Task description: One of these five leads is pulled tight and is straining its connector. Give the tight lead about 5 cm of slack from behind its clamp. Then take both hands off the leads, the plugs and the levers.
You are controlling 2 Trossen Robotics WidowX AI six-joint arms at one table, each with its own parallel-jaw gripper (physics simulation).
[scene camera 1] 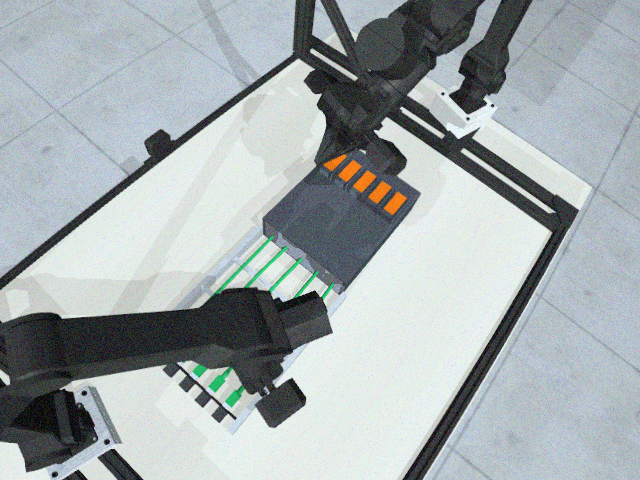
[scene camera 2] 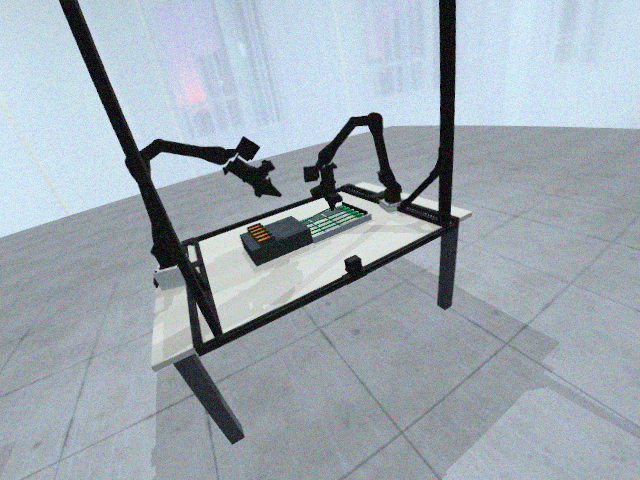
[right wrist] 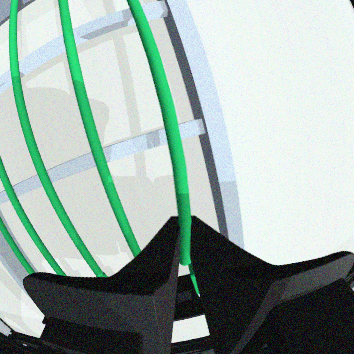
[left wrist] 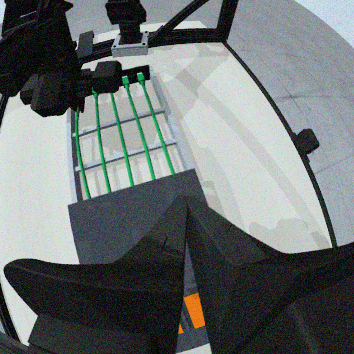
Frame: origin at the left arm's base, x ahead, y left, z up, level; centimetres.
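Seen in the pictures: left gripper, fingertip midpoint: (scene camera 1: 316, 163) (scene camera 2: 281, 195) (left wrist: 183, 203); right gripper, fingertip midpoint: (scene camera 2: 332, 210) (right wrist: 182, 222) (left wrist: 80, 110); left arm's base, link origin: (scene camera 1: 467, 100) (scene camera 2: 170, 263); right arm's base, link origin: (scene camera 1: 70, 432) (scene camera 2: 393, 200) (left wrist: 130, 38).
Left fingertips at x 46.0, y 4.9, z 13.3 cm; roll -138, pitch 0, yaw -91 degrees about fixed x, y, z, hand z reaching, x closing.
Note:
Offsets run from my left fingertips to a thing's top centre. "spot": to the spot under its first point.
Five green leads run from a dark clamp box @(dx -6.5, dy +2.3, dz -12.1 cm) (scene camera 1: 330, 222) (scene camera 2: 279, 240) (left wrist: 125, 220) with orange levers (scene camera 1: 364, 181) (left wrist: 195, 310) to green plugs (scene camera 1: 217, 382) (left wrist: 141, 77). My right gripper (scene camera 2: 332, 208) (left wrist: 80, 110) (right wrist: 182, 222) is shut on the outermost lead (scene camera 1: 329, 290) (left wrist: 80, 150) (right wrist: 172, 135), the rightmost in the right wrist view, near its plug. That lead bows slightly; its plug is mostly hidden by the fingers. My left gripper (scene camera 2: 279, 194) (left wrist: 183, 203) is shut and empty, above the lever end of the box. Which lead is tight I cannot tell.
The leads lie over a pale tray (scene camera 2: 341, 229) (left wrist: 161, 95) (right wrist: 212, 110) with cross bars. A black frame edges the table, with a small black block @(spot: dx +16.0, dy -28.7, dz -16.1 cm) (scene camera 1: 159, 144) (scene camera 2: 354, 265) (left wrist: 306, 141) on one long side. The right arm covers part of the leads in scene camera 1.

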